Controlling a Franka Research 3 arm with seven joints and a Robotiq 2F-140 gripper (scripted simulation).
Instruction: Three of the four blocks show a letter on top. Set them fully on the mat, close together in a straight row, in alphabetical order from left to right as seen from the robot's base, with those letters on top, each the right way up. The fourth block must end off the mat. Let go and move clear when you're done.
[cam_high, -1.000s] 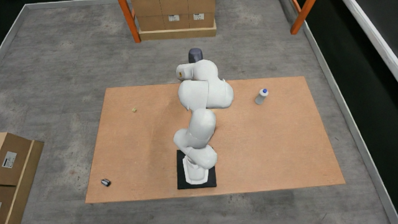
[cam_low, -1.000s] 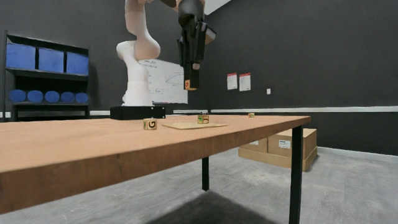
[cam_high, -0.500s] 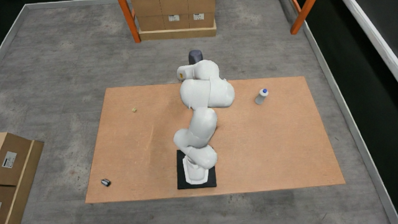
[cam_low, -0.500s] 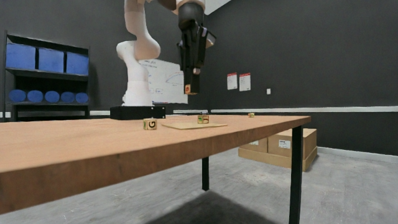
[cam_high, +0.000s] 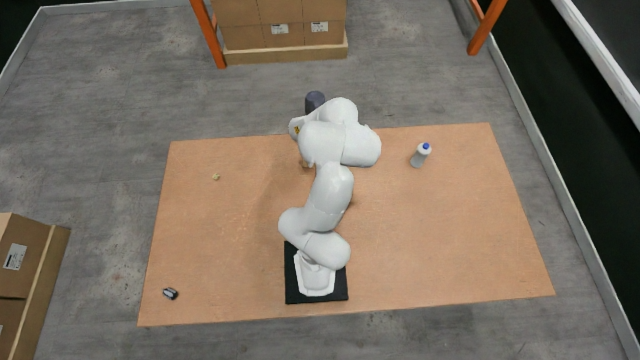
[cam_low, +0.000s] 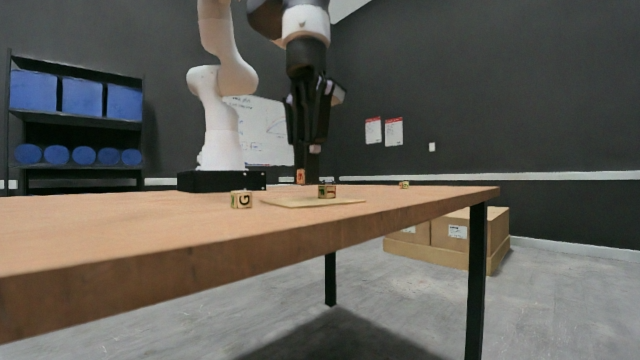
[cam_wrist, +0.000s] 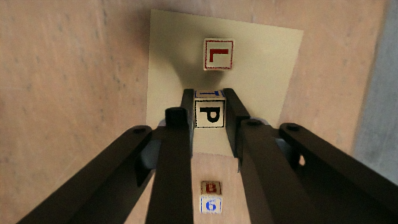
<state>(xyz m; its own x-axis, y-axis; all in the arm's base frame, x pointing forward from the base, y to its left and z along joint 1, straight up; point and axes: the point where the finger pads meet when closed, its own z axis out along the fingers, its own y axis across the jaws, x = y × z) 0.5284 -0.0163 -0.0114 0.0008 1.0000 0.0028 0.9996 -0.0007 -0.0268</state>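
The pale yellow mat is 1 cm ahead of my hand and 6 cm below it. Also, from my hand: block 11 cm behind, 51 cm to the left, 5 cm below; white bottle 5 cm behind, 51 cm to the right, 2 cm above; black object 65 cm behind, 65 cm to the left, 5 cm below.
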